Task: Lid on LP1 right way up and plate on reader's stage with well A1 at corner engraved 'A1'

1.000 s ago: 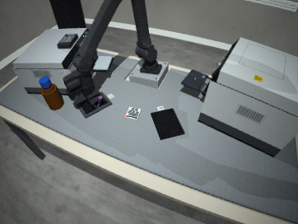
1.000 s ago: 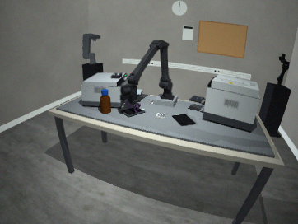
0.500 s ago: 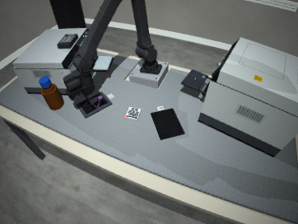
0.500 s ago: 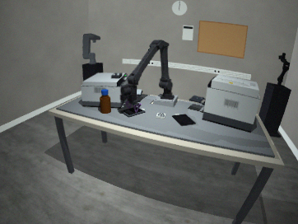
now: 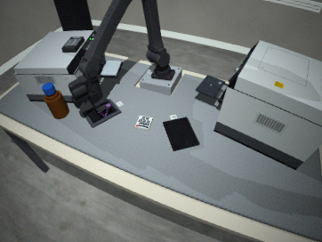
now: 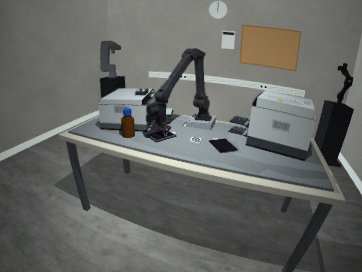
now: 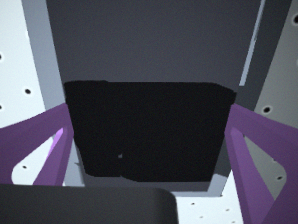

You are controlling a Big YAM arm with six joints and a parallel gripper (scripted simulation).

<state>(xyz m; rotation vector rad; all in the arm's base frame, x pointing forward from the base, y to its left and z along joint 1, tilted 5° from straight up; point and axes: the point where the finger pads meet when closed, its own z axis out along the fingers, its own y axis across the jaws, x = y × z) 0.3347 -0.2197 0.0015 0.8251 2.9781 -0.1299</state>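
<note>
Right now my hand is right at the lidded plate. Also, from my hand: label (9 cm behind, 6 cm to the left, 2 cm below); LP1 pad (2 cm below); brown capped bottle (21 cm to the right, 9 cm above, 6 cm ahead).
</note>
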